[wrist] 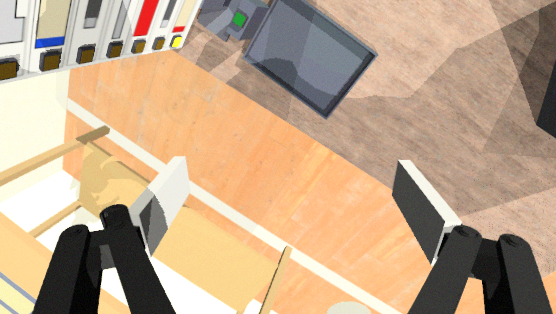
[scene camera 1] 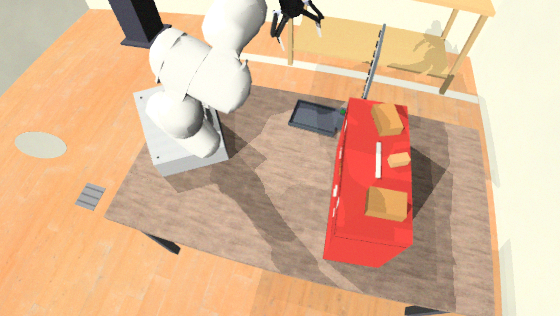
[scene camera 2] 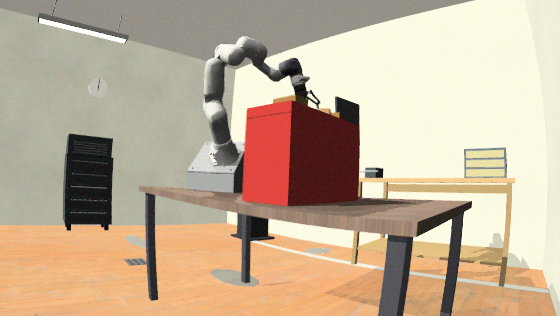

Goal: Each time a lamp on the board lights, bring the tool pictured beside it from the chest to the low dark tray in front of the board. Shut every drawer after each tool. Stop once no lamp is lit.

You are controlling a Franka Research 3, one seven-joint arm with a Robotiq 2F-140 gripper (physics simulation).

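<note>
The red chest [scene camera 1: 357, 170] [scene camera 2: 267, 160] stands on the table, and no drawer sticks out in scene camera 1. The board [scene camera 1: 375, 62] [scene camera 2: 347, 111] [wrist: 101, 38] stands beyond the chest's far end. In the wrist view, the end lamp [wrist: 176, 41] glows bright yellow, beside a picture of a tool with a cream handle and a red band. The other visible lamps are dark brown. The low dark tray [scene camera 1: 312, 118] [wrist: 310, 55] is empty. My gripper [scene camera 1: 300, 38] [wrist: 290, 176] is open and empty, raised beyond the table's far edge, to one side of the tray.
Wooden blocks [scene camera 1: 387, 120] [scene camera 1: 399, 160] [scene camera 1: 386, 204] and a white strip [scene camera 1: 378, 160] lie on the chest. A green square [scene camera 1: 342, 112] [wrist: 239, 19] marks the bracket beside the tray. A wooden workbench [scene camera 2: 435, 180] stands by the wall. The arm's grey base [scene camera 1: 192, 166] [scene camera 2: 212, 181] is on the table.
</note>
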